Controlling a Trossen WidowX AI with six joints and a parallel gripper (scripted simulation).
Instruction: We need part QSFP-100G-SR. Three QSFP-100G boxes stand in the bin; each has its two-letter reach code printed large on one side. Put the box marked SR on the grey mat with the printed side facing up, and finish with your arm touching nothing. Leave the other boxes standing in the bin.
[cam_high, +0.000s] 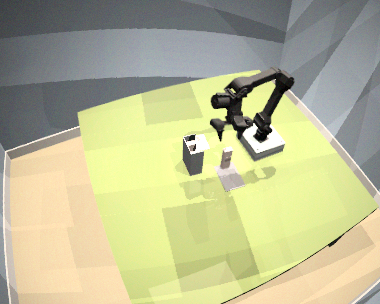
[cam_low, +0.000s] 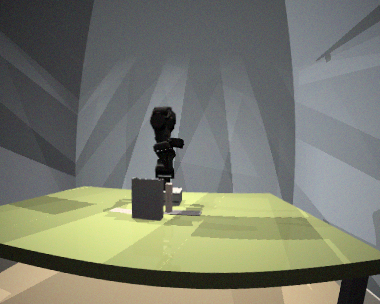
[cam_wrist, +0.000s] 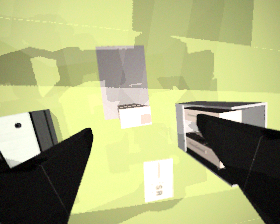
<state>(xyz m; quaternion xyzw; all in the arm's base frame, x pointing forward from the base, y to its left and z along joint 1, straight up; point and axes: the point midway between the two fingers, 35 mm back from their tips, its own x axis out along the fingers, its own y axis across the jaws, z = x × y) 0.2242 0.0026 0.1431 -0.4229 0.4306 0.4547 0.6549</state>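
The grey mat lies 20 mm ahead of my gripper tip, 60 mm to the left of it and 170 mm below it. Also, from my gripper tip: white card: 10 mm ahead, 190 mm to the right, 170 mm below.
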